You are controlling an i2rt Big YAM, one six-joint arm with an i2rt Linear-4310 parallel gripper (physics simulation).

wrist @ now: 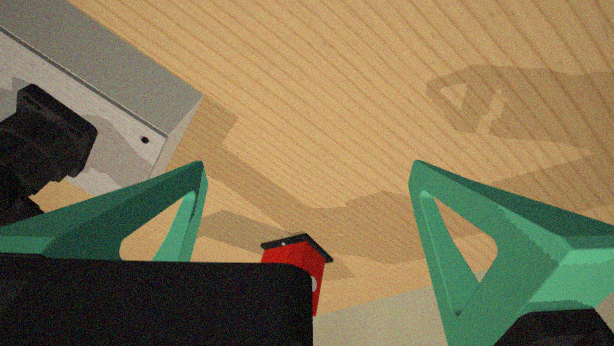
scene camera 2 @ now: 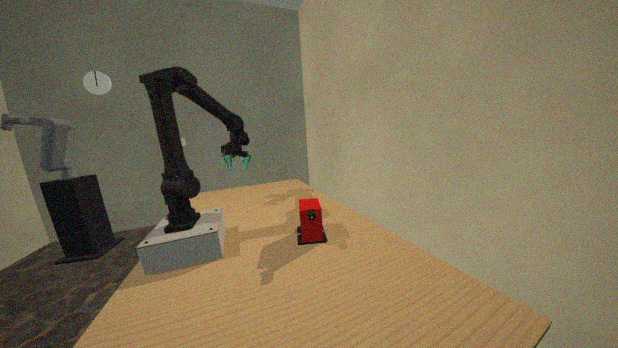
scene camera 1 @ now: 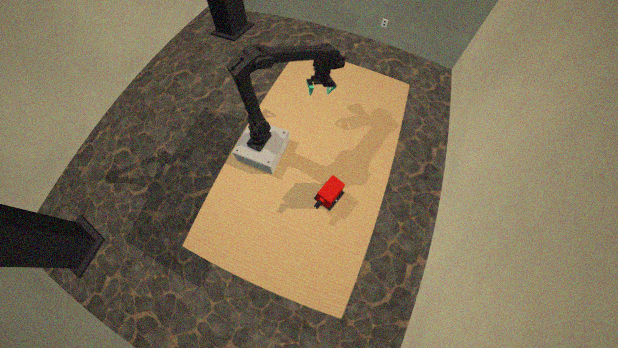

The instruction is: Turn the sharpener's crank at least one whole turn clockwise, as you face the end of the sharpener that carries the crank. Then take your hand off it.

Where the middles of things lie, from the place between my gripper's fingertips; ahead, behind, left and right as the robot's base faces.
Labels:
I see my gripper 28 cm short of the red sharpener (scene camera 2: 305,235), 41 cm to the left of it and 15 cm above it.

